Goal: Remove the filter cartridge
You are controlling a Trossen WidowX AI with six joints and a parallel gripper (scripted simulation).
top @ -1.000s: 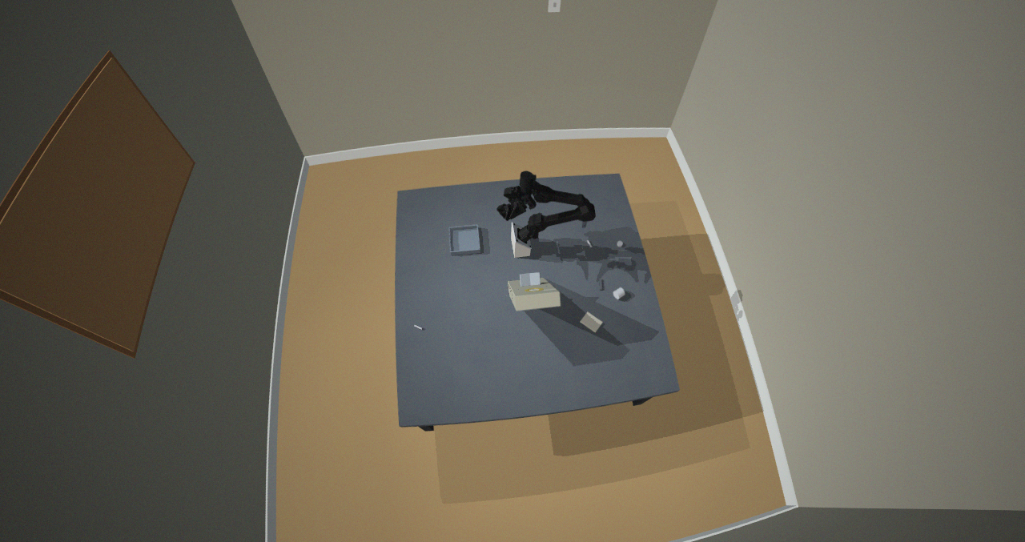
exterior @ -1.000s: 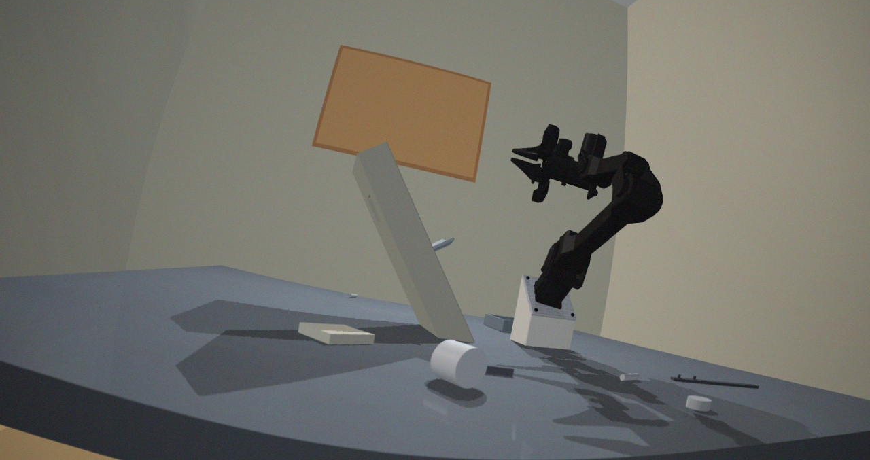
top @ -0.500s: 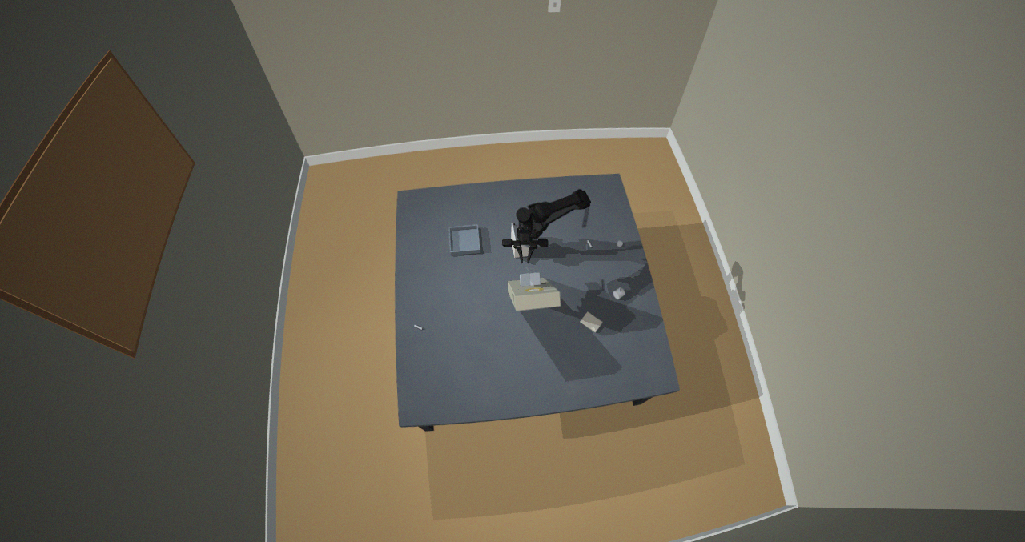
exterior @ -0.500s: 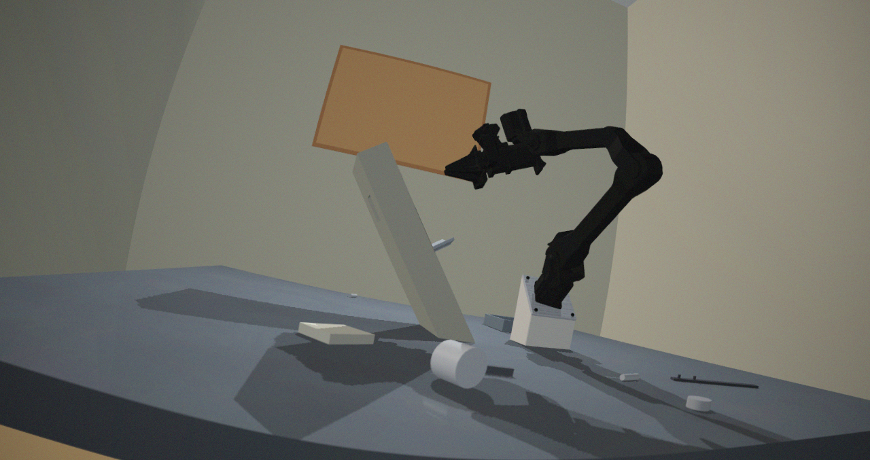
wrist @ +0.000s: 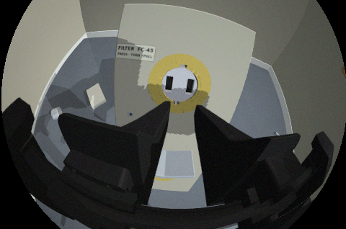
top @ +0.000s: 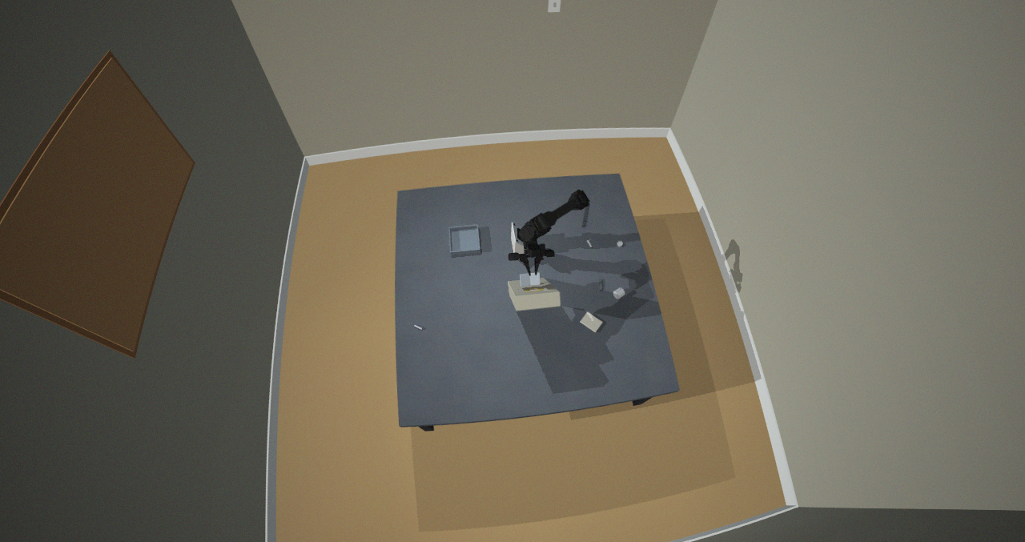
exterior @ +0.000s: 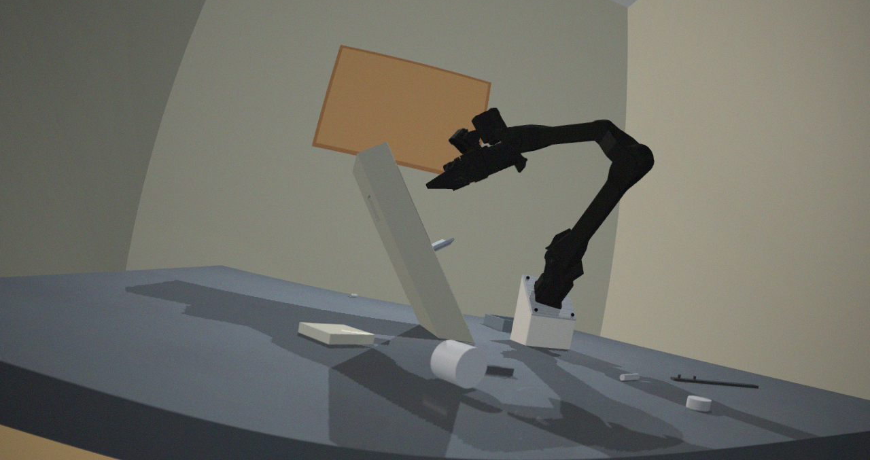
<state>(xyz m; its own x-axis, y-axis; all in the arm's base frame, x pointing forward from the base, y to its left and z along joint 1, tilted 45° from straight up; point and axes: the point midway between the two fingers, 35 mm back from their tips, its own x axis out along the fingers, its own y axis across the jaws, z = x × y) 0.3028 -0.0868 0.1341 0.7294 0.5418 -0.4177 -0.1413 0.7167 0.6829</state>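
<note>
The round filter cartridge is 60 mm ahead of my gripper tip, 10 mm to the left of it and 50 mm below it. From my gripper tip the other things lie so: cream service panel 20 mm ahead, 120 mm below; then grey shelf 40 mm behind, 140 mm below; then flat cream block 100 mm ahead, 290 mm to the left, 280 mm below.
</note>
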